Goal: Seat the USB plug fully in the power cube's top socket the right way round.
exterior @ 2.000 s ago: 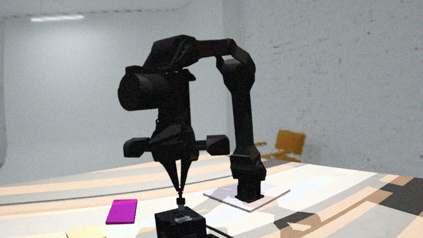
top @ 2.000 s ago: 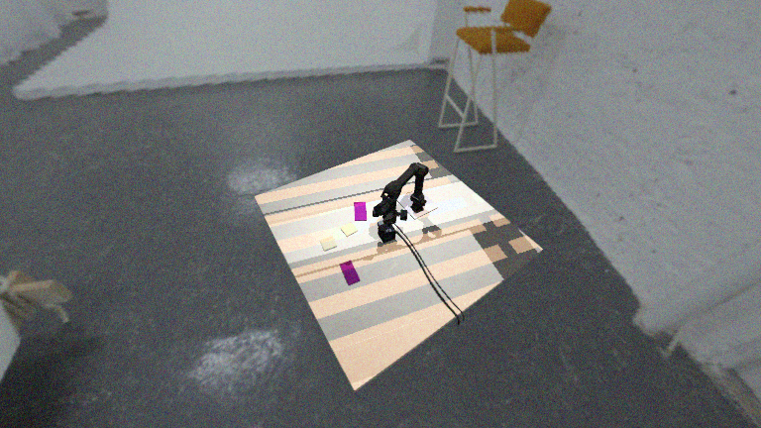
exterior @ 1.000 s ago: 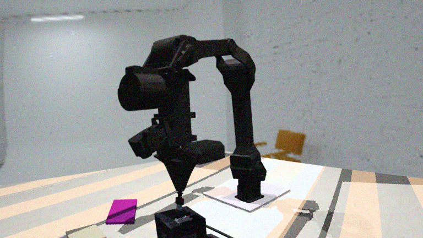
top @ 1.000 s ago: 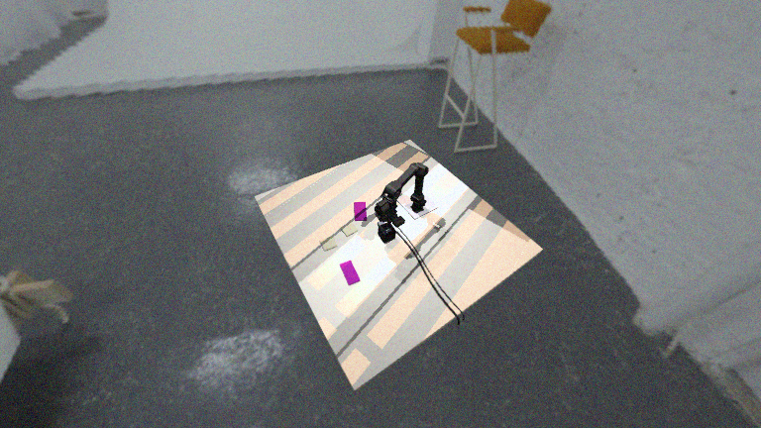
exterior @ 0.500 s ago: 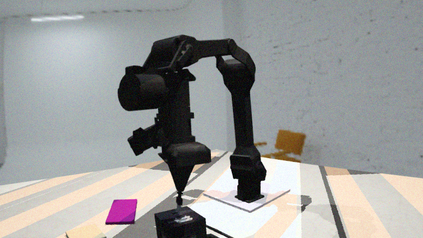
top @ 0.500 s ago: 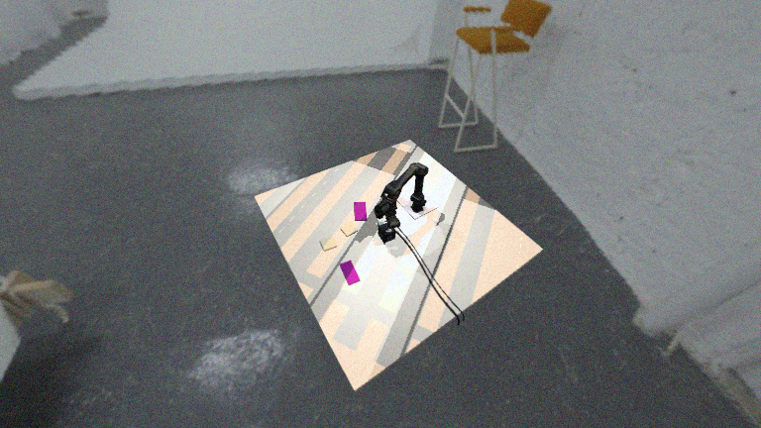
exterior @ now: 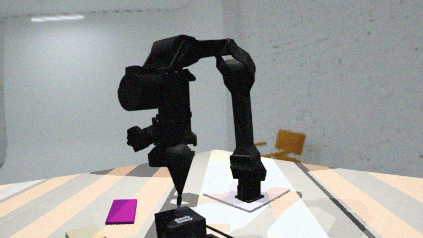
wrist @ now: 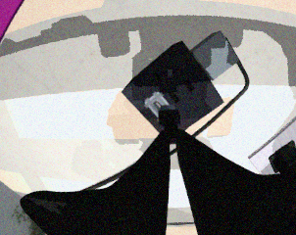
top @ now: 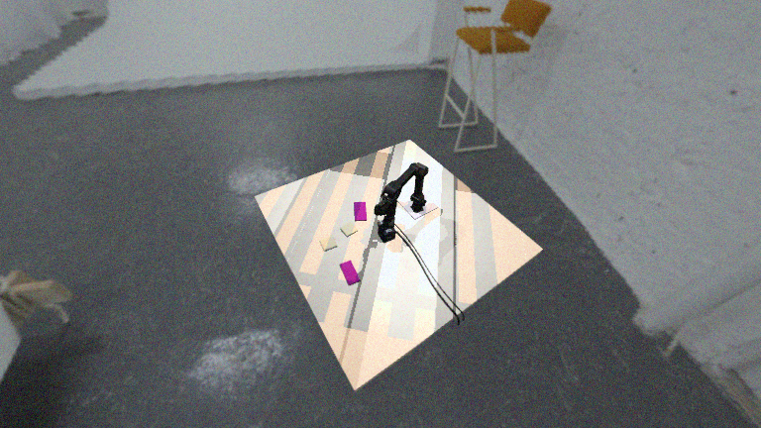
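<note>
Now: the usb plug 2 cm below my gripper tip. From my gripper tip the other things lie so: magenta block (6 cm ahead, 26 cm to the right, 13 cm below); usb socket (1 cm to the left, 7 cm below).
</note>
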